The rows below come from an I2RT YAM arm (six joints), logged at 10 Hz.
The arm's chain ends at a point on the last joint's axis. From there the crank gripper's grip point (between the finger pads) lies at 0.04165 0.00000 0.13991 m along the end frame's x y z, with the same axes.
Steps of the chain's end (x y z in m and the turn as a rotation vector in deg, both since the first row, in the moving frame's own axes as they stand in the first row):
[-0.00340 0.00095 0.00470 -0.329 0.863 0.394]
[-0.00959 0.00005 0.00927 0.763 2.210 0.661]
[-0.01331 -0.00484 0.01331 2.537 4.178 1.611]
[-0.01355 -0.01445 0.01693 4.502 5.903 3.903]
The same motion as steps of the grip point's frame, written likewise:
[-0.00130 0.00205 0.00405 -0.329 0.863 0.394]
[-0.00422 -0.00129 0.00755 0.763 2.210 0.661]
[-0.00316 -0.00965 0.00979 2.537 4.178 1.611]
[0.00087 -0.02192 0.01159 4.502 5.903 3.903]

